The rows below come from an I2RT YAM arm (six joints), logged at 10 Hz.
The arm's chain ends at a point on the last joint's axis. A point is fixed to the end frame.
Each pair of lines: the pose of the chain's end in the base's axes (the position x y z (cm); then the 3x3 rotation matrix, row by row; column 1 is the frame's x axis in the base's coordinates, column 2 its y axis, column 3 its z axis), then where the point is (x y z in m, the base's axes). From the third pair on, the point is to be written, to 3 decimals.
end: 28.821 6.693 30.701; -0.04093 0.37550 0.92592; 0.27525 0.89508 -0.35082; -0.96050 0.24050 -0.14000
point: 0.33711 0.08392 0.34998
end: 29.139 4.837 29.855; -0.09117 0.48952 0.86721; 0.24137 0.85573 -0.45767; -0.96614 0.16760 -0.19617
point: 0.34528 0.06138 0.33667
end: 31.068 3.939 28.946; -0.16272 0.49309 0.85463; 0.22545 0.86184 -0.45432; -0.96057 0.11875 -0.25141
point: 0.367 0.053 0.323
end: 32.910 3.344 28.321; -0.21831 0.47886 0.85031; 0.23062 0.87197 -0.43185; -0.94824 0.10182 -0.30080
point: 0.387 0.048 0.314
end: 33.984 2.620 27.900; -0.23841 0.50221 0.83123; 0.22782 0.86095 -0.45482; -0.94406 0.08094 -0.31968
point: 0.399 0.040 0.308
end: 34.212 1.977 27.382; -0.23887 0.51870 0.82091; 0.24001 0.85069 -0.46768; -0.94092 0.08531 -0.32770
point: 0.401 0.032 0.303
